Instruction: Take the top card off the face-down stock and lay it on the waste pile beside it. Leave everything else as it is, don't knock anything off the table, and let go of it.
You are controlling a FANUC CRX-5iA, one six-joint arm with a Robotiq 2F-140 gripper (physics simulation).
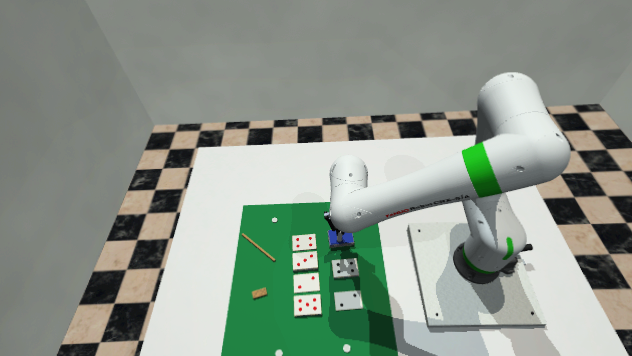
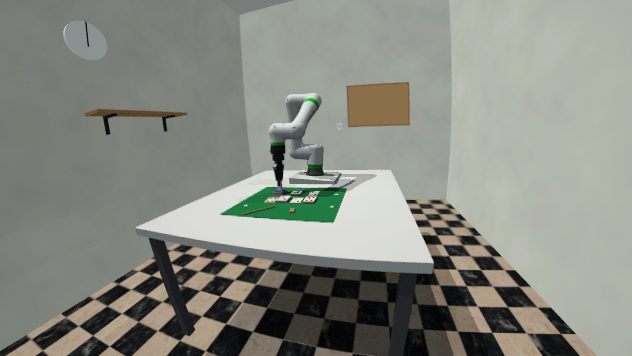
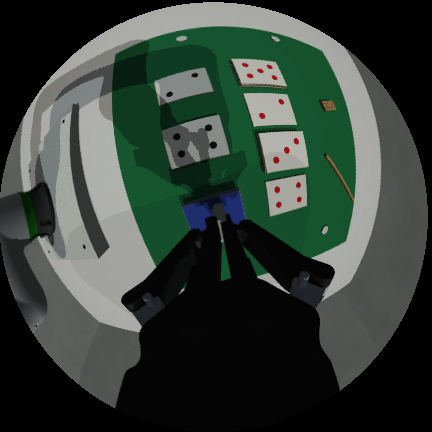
Labels:
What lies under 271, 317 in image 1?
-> A green mat.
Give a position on a green mat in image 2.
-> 320, 211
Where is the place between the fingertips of my gripper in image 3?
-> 219, 211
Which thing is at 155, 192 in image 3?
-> A green mat.

